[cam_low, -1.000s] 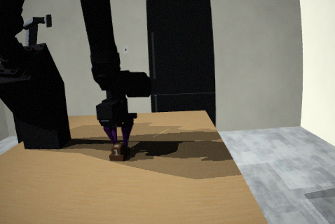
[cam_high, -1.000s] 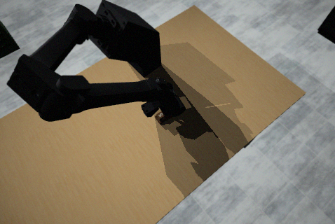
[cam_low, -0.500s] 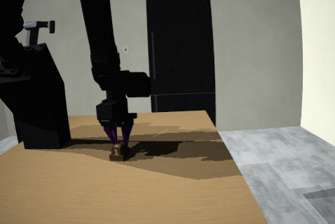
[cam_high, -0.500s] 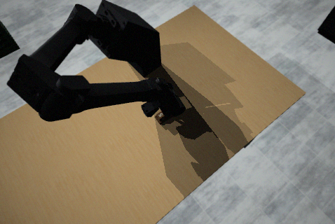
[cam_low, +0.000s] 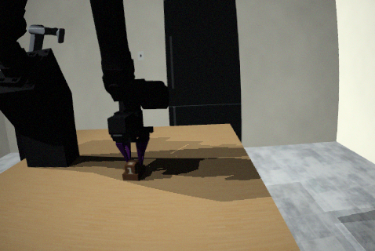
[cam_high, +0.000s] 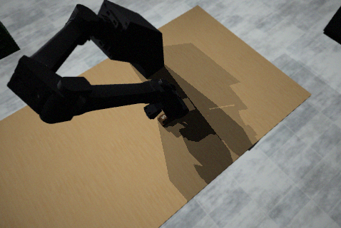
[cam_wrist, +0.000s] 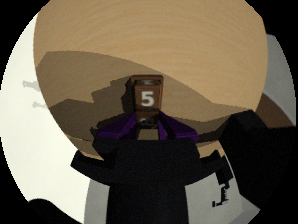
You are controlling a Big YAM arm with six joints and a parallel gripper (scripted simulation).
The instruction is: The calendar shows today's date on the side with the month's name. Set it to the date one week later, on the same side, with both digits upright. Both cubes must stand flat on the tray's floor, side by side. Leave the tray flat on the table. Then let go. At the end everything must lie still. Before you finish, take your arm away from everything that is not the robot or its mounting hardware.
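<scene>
The brown tray lies 2 cm to the right of my hand and 2 cm below it.
</scene>
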